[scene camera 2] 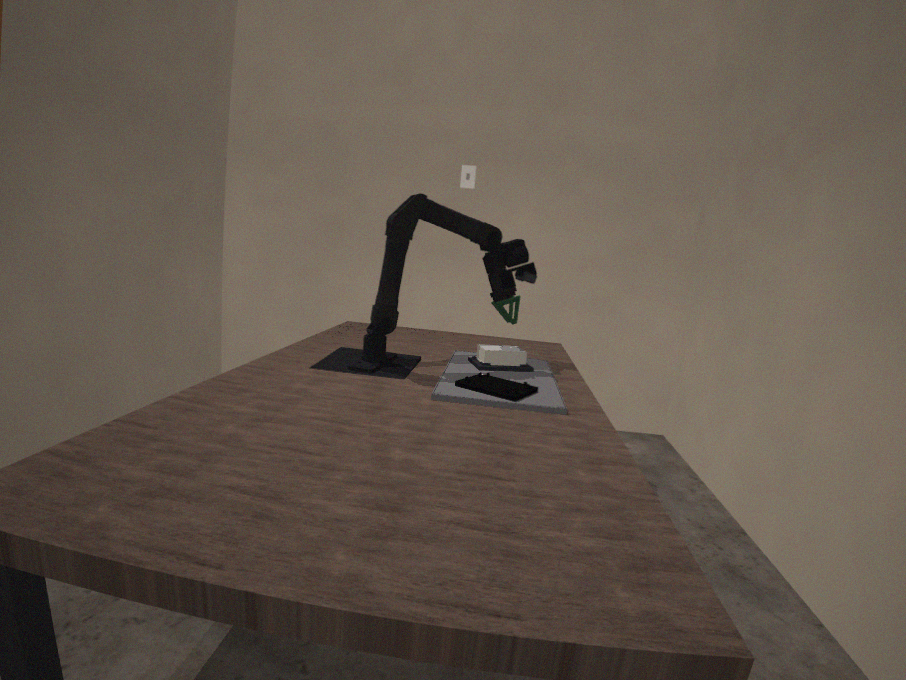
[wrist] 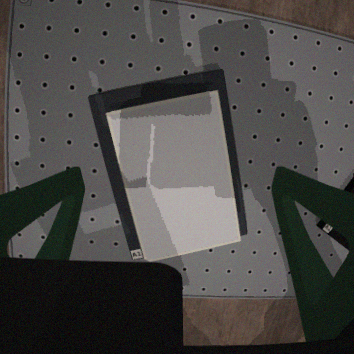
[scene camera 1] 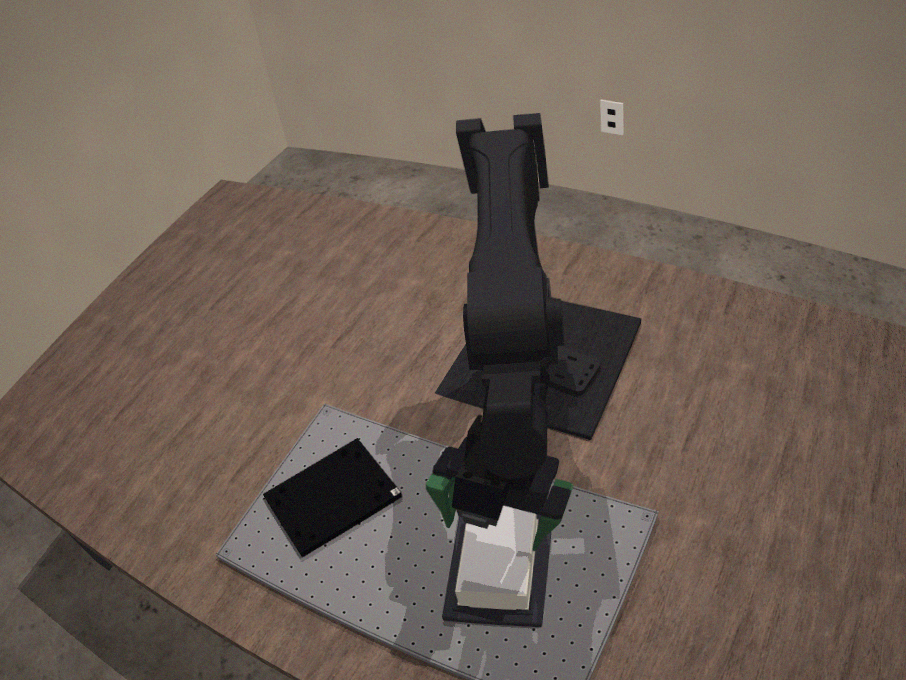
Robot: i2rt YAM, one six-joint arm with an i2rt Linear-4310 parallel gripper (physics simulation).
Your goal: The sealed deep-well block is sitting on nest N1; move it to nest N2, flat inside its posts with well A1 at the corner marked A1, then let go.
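Places are measured from the arm's base along level axes (x ahead, y left, z up), in metres.
Pixels of known places: gripper, between the fingertips: (scene camera 2: 512,323) (wrist: 177,176) (scene camera 1: 492,536); arm's base, origin of its link: (scene camera 2: 373,362).
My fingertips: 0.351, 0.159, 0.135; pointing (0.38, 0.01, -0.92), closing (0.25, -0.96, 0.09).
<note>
Ahead of a thing's pixels: the offset from my fingertips to its middle, as dx, dy, dz. Level surfaces: height alone.
The white deep-well block @[-0.020, -0.013, -0.094] (scene camera 1: 494,562) (scene camera 2: 501,355) (wrist: 175,175) sits on nest N1, a dark frame (scene camera 1: 451,596) (scene camera 2: 523,368) (wrist: 112,182). An A1 label shows at a near corner of N1 in the wrist view. Nest N2 @[+0.010, -0.269, -0.116] (scene camera 1: 332,497) (scene camera 2: 496,386), a black plate with low posts, lies apart from it, turned at an angle; a white corner label shows in scene camera 1. My gripper (scene camera 1: 491,523) (scene camera 2: 513,322) (wrist: 177,176) is open and empty, with green fingers wide apart. It is above the block, slightly toward the arm's base.
Both nests lie on a grey perforated board (scene camera 1: 365,585) (scene camera 2: 446,391) (wrist: 45,115) on the wooden table @[dz -0.140] (scene camera 1: 219,329) (scene camera 2: 365,497). The arm's dark base plate (scene camera 1: 614,344) (scene camera 2: 336,360) is behind the board. The table's front edge runs close to the board.
</note>
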